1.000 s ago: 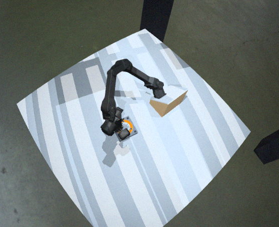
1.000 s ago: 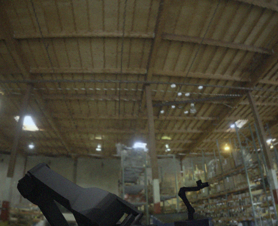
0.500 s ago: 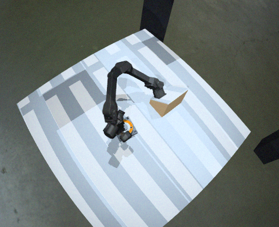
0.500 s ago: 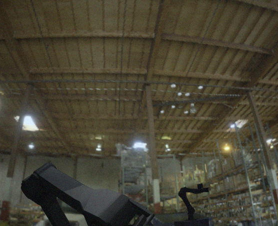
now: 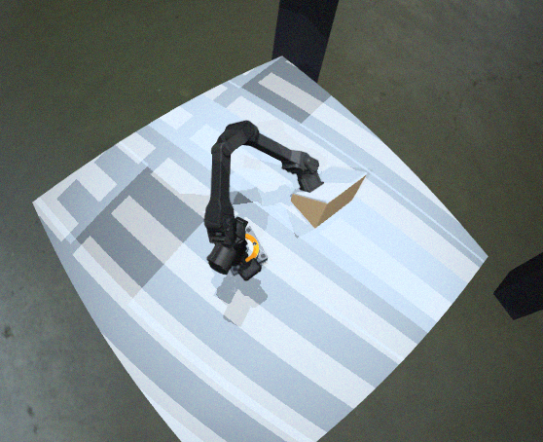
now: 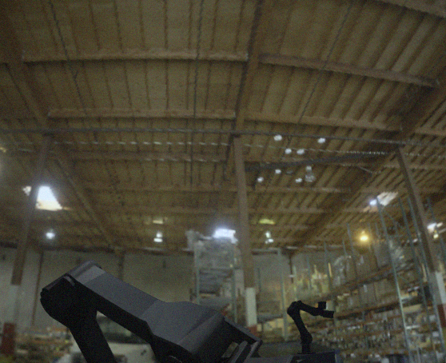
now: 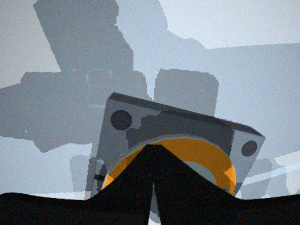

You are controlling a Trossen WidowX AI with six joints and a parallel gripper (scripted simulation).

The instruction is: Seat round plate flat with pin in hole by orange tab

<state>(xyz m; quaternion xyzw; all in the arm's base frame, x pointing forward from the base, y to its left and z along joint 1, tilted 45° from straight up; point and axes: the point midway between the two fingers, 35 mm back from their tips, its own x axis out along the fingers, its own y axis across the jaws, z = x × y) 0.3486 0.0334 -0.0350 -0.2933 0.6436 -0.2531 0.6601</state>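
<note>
Right now my gripper tip is 50 mm past the square grey base, 20 mm to the left of it and 20 mm above it.
</note>
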